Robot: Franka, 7 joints.
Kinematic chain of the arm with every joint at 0, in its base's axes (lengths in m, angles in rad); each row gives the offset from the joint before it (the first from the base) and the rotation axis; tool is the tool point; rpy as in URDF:
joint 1: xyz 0 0 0.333 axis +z
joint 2: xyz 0 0 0 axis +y
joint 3: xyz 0 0 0.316 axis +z
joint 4: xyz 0.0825 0 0 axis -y
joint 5: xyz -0.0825 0 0.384 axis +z
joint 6: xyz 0 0 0 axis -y
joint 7: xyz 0.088 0 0 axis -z
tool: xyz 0 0 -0.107 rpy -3.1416 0 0
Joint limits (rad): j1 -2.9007..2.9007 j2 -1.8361..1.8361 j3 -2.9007..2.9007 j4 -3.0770..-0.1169 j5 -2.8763..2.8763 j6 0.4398..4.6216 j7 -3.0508..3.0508
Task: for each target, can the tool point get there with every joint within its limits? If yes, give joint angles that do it. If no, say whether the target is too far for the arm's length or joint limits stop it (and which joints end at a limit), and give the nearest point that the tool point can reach.
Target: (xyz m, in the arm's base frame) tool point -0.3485 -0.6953 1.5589
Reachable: no: too far | nearest point -0.2059 -0.4109 1.0574 | short by 0.594 m
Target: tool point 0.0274 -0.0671 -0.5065
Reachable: no: joint limits stop it (at a limit: joint 2) | nearest point 0.0474 -0.1160 -0.3367 | short by 0.178 m
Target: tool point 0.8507 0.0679 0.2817
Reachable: yes | joints 0.3770 1.5371 -1.3506 -0.5270 -1.0294 2.6415 -0.3667
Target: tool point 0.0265 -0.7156 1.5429
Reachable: no: too far | nearest point 0.0162 -0.4367 1.0713 | short by 0.548 m
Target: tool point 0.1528 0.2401 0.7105
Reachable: yes | joints -0.8282 -1.4759 0.3394 -2.3422 -1.4409 3.9077 -1.3175
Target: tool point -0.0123 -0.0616 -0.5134
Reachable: no: joint limits stop it (at a limit: joint 2) | nearest point -0.0236 -0.1180 -0.3351 | short by 0.187 m
